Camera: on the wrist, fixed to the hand. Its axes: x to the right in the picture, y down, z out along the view.
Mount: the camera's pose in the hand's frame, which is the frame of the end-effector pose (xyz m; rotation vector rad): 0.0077 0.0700 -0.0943 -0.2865 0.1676 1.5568
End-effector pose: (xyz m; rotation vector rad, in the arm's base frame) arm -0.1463 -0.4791 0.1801 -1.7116 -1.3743 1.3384
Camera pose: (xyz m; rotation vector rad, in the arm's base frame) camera -0.0329 -0.4795 0.1487 2.4633 -0.1246 -1.2109
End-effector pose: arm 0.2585 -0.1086 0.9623 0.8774 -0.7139 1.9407
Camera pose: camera 0.1659 -0.0664 0.9031 0.1930 1.4570 -2.3723
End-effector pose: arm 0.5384 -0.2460 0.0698 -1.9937 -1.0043 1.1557
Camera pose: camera 0.6465 -0.2885 0.0509 2.4768 -0.6529 -1.1901
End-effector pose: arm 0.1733 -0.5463 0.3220 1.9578 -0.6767 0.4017
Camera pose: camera 0.1372 -0.4898 0.4187 0.7597 -1.9218 1.2547
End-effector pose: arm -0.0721 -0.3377 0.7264 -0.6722 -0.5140 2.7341
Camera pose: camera -0.0452 -0.3723 0.6172 0.8790 0.1708 -1.6802
